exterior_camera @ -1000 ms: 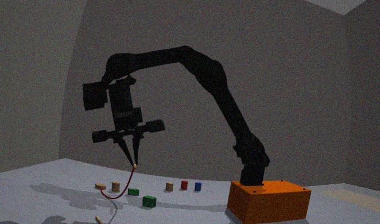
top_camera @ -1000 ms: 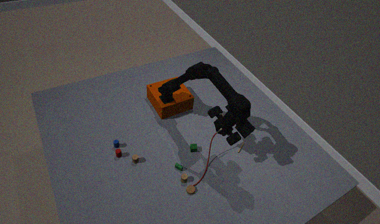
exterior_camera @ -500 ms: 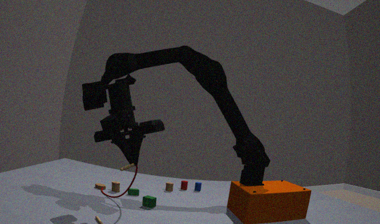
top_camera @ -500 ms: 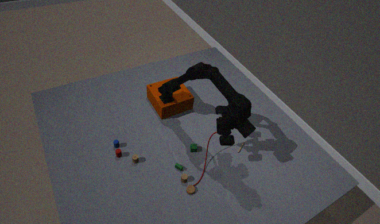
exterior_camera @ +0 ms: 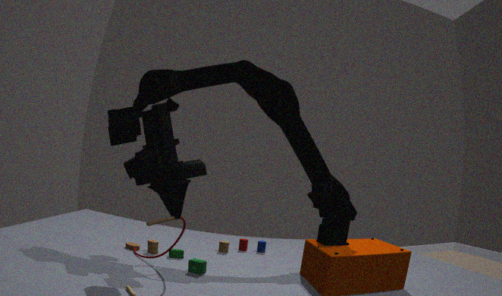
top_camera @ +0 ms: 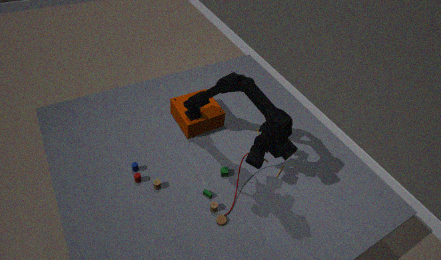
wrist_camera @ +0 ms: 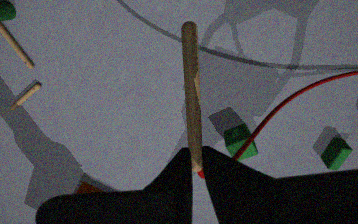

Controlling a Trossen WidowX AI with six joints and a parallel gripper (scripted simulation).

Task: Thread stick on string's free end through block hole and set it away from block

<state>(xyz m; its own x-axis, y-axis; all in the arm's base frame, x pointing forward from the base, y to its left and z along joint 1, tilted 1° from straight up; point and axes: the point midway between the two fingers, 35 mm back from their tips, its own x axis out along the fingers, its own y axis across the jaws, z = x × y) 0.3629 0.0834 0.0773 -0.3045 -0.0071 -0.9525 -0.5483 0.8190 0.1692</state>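
The thin wooden stick lies 10 mm to the left of my gripper tip and 10 mm ahead of it. From my gripper tip the other things lie so: loose stick: 150 mm to the left, 130 mm below, 60 mm ahead; then round wooden button: 230 mm to the right, 130 mm below, 130 mm ahead; then small green piece: 220 mm to the left, 120 mm below, 50 mm behind.
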